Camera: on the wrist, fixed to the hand. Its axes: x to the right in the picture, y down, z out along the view.
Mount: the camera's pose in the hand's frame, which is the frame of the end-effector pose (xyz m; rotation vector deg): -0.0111 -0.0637 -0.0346 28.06 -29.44 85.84
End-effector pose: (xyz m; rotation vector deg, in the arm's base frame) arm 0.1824 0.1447 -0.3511 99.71 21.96 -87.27
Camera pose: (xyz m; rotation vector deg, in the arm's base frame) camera 0.1613 0.2138 -0.3637 69.31 -77.83 -45.51
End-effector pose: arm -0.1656 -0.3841 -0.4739 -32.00 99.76 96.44
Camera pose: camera -0.1189 -0.4253 -0.5126 -91.99 -117.19 -98.65
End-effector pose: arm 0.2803 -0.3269 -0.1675 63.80 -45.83 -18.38
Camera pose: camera 0.3070 -0.3245 -0.2358 33.52 -114.40 53.38
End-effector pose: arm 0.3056 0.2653 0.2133 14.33 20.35 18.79
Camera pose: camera 0.2998 0.2092 0.1664 60.48 -20.10 92.62
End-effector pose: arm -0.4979 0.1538 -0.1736 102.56 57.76 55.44
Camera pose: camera -0.5488 0.1743 -0.2222 -163.87 38.08 -51.22
